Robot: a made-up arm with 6 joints.
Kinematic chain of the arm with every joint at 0, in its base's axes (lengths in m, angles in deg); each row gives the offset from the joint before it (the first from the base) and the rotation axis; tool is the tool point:
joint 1: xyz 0 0 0.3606 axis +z
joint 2: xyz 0.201 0 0 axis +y
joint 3: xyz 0 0 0.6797 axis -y
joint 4: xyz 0 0 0.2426 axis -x
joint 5: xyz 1.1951 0 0 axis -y
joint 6: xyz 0.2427 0 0 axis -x
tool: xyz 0 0 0
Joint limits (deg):
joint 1: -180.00..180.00
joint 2: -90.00..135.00
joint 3: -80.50..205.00
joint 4: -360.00..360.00
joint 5: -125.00..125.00
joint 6: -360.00..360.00
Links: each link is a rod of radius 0.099 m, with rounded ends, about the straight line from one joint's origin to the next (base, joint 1, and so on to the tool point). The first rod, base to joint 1, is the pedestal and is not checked.
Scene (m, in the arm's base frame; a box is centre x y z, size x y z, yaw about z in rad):
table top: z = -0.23
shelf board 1: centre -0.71 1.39 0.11 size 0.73 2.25 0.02 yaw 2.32
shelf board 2: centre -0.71 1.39 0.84 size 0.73 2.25 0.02 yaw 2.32
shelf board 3: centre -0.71 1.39 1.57 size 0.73 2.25 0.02 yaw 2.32
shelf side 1: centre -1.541 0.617 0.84 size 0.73 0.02 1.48 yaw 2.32
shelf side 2: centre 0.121 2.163 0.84 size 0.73 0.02 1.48 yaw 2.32
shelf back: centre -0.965 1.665 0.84 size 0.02 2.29 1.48 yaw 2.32
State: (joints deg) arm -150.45 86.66 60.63 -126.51 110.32 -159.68
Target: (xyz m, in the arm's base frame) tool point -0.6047 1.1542 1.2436
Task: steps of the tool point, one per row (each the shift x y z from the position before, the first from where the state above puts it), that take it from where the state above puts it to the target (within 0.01 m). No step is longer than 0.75 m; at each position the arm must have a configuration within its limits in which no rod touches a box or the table.
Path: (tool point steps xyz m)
1: 0.1311 -0.3043 0.6637
2: 0.3627 -0.0773 0.6221
3: 0.4562 0.2018 0.4684
4: 0.3958 0.4388 0.2347
5: 0.2236 0.5514 -0.0308
6: 0.0190 0.5022 -0.2746
7: -0.1315 0.3124 -0.4488
8: -0.0906 0.1168 0.0194
9: -0.0996 0.1078 -0.0004
10: -0.1068 0.0947 -0.0192

